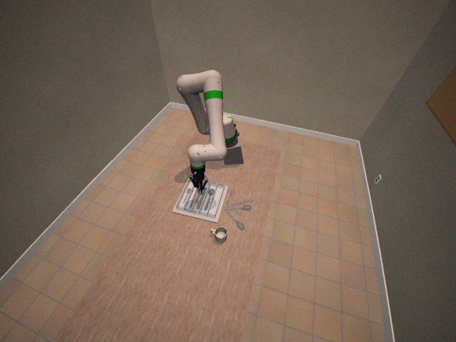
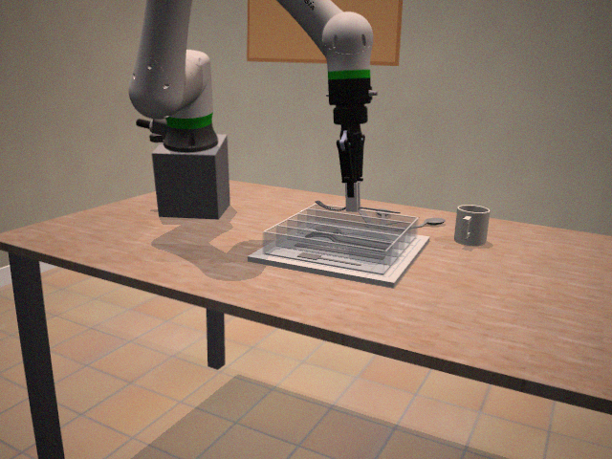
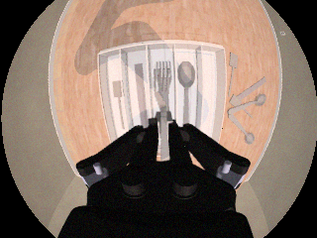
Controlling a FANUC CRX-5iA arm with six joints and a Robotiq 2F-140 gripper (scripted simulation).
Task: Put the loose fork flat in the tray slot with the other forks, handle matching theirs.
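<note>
Now: hand 10 mm past the clear cutlery tray and 80 mm above it. From my hand the other things lie so: grey mug: 210 mm ahead, 250 mm to the left, 90 mm below.
</note>
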